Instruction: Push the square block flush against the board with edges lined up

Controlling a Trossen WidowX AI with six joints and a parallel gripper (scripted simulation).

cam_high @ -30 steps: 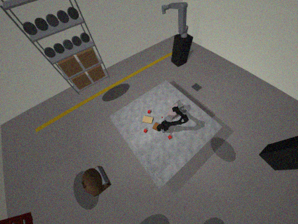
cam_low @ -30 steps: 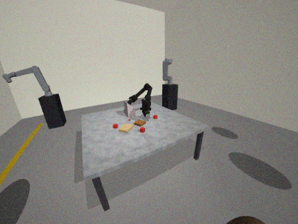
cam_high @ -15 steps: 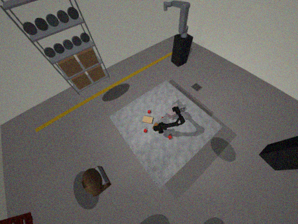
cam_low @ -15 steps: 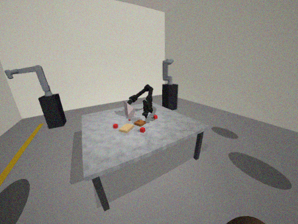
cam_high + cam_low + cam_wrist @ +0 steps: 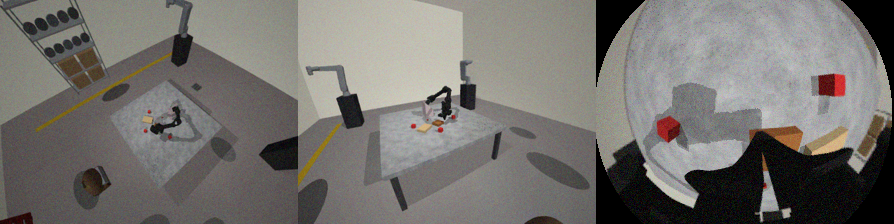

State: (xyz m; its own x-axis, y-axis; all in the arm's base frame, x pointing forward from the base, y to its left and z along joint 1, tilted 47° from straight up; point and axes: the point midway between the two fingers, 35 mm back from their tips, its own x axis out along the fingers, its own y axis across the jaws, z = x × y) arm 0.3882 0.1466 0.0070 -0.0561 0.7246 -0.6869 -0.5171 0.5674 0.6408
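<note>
Now: gripper tip 5 cm past the square block, 7 cm to the left of it and 4 cm above it. The rest, counted from my gripper tip: tan board (25 cm to the right, 4 cm below).
</note>
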